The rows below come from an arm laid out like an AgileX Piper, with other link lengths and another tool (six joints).
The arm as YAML. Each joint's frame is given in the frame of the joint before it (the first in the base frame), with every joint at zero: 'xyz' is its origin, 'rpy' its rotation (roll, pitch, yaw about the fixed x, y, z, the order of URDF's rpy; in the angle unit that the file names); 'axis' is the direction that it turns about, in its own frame. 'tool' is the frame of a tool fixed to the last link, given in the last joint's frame.
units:
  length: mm
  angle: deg
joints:
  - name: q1
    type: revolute
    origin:
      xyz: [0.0, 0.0, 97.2]
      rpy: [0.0, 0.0, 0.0]
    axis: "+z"
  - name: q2
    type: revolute
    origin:
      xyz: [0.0, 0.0, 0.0]
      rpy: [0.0, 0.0, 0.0]
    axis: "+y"
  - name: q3
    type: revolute
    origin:
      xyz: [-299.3, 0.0, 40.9]
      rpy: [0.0, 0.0, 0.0]
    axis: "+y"
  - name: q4
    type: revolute
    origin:
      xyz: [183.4, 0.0, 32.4]
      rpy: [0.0, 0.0, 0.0]
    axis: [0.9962, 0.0, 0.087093]
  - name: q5
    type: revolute
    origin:
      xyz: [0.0, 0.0, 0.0]
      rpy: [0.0, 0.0, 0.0]
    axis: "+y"
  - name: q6
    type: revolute
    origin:
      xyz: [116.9, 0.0, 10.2]
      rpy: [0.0, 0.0, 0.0]
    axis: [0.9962, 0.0, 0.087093]
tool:
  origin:
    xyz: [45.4, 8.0, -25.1]
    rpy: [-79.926, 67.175, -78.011]
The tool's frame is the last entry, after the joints.
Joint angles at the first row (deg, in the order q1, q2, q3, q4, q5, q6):
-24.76 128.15 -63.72 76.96 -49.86 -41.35
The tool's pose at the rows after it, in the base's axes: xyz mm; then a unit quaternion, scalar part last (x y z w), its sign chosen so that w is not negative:
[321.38, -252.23, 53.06, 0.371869, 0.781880, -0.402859, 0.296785]
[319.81, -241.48, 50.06, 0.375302, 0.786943, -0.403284, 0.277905]
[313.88, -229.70, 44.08, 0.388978, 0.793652, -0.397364, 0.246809]
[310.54, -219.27, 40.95, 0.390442, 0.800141, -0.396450, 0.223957]
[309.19, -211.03, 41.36, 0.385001, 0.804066, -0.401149, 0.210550]
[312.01, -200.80, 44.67, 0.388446, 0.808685, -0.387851, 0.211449]
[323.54, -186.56, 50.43, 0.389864, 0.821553, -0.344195, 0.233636]
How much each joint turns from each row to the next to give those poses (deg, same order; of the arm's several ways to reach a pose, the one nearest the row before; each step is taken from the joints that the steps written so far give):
1.71 0.00 0.00 1.95 -0.19 -0.58
1.72 0.00 0.00 4.30 -0.72 -2.79
1.37 0.00 0.00 6.32 -0.16 -3.79
1.43 0.00 0.00 4.30 -0.68 -3.19
1.44 -0.15 0.00 2.51 -1.23 -2.29
1.26 -1.10 0.00 2.44 0.75 -1.19
1.01 -2.18 0.00 1.46 4.62 -0.38

